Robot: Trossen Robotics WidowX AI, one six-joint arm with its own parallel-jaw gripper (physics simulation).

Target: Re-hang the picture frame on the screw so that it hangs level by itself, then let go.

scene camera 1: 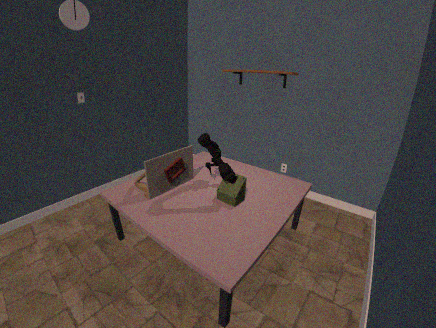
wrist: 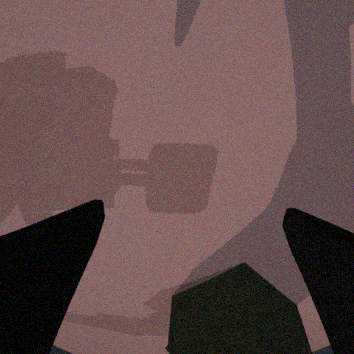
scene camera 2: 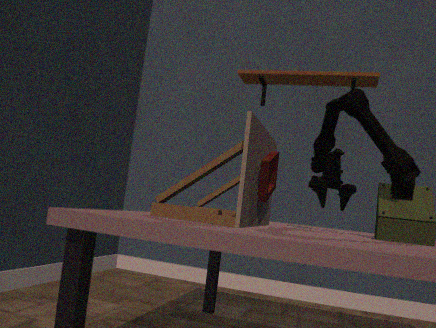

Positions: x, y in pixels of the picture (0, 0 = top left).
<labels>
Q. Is my gripper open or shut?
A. Open.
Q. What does my gripper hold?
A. Nothing.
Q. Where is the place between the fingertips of my gripper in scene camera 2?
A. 332, 209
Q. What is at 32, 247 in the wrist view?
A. My gripper.
</labels>
